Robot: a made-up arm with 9 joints. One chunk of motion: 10 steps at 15 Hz.
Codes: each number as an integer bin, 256 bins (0 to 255) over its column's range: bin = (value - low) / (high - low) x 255, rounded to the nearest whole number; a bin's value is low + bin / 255 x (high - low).
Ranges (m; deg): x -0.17..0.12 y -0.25..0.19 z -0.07..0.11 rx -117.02..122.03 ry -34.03..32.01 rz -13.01..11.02
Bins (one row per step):
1: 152 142 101 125 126 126
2: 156 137 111 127 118 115
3: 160 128 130 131 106 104
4: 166 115 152 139 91 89
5: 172 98 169 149 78 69
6: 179 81 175 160 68 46
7: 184 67 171 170 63 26
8: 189 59 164 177 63 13
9: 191 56 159 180 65 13
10: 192 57 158 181 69 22
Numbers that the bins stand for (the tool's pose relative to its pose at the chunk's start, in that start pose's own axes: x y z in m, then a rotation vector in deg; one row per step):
1: 0.0029 -0.0050 0.0013 0.16 -1.40 -1.14
2: 0.0074 -0.0136 0.0084 2.04 -3.47 -2.17
3: 0.0120 -0.0291 0.0218 5.79 -6.58 -3.21
4: 0.0188 -0.0516 0.0373 13.29 -10.46 -4.62
5: 0.0256 -0.0809 0.0493 22.66 -13.83 -6.51
6: 0.0336 -0.1102 0.0535 32.97 -16.42 -8.68
7: 0.0393 -0.1344 0.0507 42.35 -17.71 -10.56
8: 0.0449 -0.1482 0.0458 48.91 -17.71 -11.78
9: 0.0472 -0.1534 0.0422 51.72 -17.20 -11.78
10: 0.0484 -0.1516 0.0415 52.66 -16.16 -10.94

